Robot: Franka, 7 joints.
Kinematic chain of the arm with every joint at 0, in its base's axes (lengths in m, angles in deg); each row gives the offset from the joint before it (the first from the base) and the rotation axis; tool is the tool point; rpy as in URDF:
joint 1: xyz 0 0 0.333 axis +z
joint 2: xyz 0 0 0 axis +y
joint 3: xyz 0 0 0.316 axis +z
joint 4: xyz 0.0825 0 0 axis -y
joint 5: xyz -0.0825 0 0.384 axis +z
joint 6: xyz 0 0 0 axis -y
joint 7: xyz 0.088 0 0 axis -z
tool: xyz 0 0 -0.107 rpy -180 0 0
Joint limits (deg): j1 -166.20..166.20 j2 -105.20..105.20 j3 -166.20..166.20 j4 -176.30..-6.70 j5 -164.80..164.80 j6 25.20..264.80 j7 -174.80..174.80
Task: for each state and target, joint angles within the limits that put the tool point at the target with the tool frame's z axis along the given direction. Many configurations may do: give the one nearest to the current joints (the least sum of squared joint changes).
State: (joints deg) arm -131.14 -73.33 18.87 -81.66 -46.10 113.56 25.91
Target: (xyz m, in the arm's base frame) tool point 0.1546 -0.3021 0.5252 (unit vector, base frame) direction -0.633 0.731 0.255
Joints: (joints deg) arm -156.89 -91.82 71.59 -131.25 -34.82 66.51 25.91
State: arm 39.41 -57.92 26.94 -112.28 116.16 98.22 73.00
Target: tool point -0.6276 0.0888 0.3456 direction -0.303 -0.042 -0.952
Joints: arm 55.65 -91.96 76.62 -107.42 103.19 86.01 73.00
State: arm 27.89 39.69 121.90 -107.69 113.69 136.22 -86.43
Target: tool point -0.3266 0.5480 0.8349 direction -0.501 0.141 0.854
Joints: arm 69.72 44.43 98.40 -60.94 111.44 144.18 -86.43
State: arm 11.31 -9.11 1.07 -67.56 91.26 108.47 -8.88
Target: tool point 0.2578 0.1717 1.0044 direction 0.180 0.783 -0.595
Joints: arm 4.20 -12.71 7.68 -51.33 50.32 76.25 -8.88
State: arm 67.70 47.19 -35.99 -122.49 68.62 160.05 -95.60
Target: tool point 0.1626 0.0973 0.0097 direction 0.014 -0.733 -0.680
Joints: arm 107.23 56.63 -26.26 -162.32 49.56 159.81 -95.60
